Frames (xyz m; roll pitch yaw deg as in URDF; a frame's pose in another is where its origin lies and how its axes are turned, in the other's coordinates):
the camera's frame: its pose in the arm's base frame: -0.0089 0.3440 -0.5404 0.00 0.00 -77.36
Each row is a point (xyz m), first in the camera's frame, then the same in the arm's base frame.
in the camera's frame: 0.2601 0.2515 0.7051
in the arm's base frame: 0.2934 0.1452 0.1647
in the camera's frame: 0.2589 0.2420 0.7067
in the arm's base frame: 0.2839 0.1443 0.1663
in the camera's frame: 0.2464 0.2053 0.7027
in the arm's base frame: 0.2453 0.1485 0.1623
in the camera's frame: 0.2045 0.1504 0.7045
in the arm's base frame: 0.1826 0.1774 0.1641
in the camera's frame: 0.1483 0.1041 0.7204
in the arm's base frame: 0.1251 0.2221 0.1800
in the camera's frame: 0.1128 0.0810 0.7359
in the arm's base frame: 0.0948 0.2517 0.1955
